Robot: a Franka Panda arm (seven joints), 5 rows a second.
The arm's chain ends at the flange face. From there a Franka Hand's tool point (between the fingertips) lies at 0.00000 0.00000 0.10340 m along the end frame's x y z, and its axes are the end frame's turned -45 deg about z.
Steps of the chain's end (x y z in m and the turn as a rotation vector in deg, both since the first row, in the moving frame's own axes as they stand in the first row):
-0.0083 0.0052 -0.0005 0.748 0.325 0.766
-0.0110 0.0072 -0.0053 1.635 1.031 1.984
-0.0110 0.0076 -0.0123 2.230 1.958 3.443
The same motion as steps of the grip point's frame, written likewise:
-0.0082 -0.0027 -0.0005 0.299 0.759 0.766
-0.0095 -0.0034 -0.0054 0.427 1.885 1.984
-0.0078 -0.0026 -0.0124 0.192 2.961 3.443

